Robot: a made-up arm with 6 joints. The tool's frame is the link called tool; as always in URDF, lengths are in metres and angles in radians.
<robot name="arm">
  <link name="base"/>
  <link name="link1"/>
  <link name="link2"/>
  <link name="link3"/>
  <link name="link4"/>
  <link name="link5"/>
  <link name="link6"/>
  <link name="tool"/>
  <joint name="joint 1" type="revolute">
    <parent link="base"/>
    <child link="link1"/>
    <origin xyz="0 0 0.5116" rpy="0 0 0"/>
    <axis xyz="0 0 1"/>
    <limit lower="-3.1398" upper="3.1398"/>
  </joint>
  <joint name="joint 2" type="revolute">
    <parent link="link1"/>
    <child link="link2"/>
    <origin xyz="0 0 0" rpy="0 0 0"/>
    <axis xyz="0 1 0"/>
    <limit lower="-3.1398" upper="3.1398"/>
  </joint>
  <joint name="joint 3" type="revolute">
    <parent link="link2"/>
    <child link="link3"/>
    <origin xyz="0 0 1.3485" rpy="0 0 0"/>
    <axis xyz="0 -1 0"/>
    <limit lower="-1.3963" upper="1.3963"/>
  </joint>
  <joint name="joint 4" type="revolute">
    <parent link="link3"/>
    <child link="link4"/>
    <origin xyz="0 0 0" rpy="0 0 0"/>
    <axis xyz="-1 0 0"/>
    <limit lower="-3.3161" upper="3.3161"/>
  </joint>
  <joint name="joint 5" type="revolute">
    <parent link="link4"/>
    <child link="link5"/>
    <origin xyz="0.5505 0 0" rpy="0 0 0"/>
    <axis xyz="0 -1 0"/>
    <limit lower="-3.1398" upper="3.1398"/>
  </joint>
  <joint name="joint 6" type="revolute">
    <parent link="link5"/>
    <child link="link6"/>
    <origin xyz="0 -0.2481 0" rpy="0 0 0"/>
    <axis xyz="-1 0 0"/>
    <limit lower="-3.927" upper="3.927"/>
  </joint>
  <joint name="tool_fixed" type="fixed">
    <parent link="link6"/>
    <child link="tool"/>
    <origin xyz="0 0 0" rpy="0 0 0"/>
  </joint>
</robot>
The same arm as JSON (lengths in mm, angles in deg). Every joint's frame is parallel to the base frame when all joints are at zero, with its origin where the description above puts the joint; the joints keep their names.
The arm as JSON. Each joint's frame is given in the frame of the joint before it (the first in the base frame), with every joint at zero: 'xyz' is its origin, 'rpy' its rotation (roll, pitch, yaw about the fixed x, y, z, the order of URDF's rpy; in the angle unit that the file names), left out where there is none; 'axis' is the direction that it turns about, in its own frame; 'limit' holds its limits. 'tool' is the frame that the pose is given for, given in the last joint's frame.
{
  "units": {
    "length": "mm",
    "angle": "deg"
  },
  "joints": [
    {
      "name": "joint 1",
      "type": "revolute",
      "origin": {
        "xyz": [
          0.0,
          0.0,
          511.6
        ]
      },
      "axis": "+z",
      "limit": {
        "lower": -179.9,
        "upper": 179.9
      }
    },
    {
      "name": "joint 2",
      "type": "revolute",
      "origin": {
        "xyz": [
          0.0,
          0.0,
          0.0
        ]
      },
      "axis": "+y",
      "limit": {
        "lower": -179.9,
        "upper": 179.9
      }
    },
    {
      "name": "joint 3",
      "type": "revolute",
      "origin": {
        "xyz": [
          0.0,
          0.0,
          1348.5
        ]
      },
      "axis": "-y",
      "limit": {
        "lower": -80.0,
        "upper": 80.0
      }
    },
    {
      "name": "joint 4",
      "type": "revolute",
      "origin": {
        "xyz": [
          0.0,
          0.0,
          0.0
        ]
      },
      "axis": "-x",
      "limit": {
        "lower": -190.0,
        "upper": 190.0
      }
    },
    {
      "name": "joint 5",
      "type": "revolute",
      "origin": {
        "xyz": [
          550.5,
          0.0,
          0.0
        ]
      },
      "axis": "-y",
      "limit": {
        "lower": -179.9,
        "upper": 179.9
      }
    },
    {
      "name": "joint 6",
      "type": "revolute",
      "origin": {
        "xyz": [
          0.0,
          -248.1,
          0.0
        ]
      },
      "axis": "-x",
      "limit": {
        "lower": -225.0,
        "upper": 225.0
      }
    }
  ],
  "tool": {
    "origin": {
      "xyz": [
        0.0,
        0.0,
        0.0
      ]
    }
  }
}

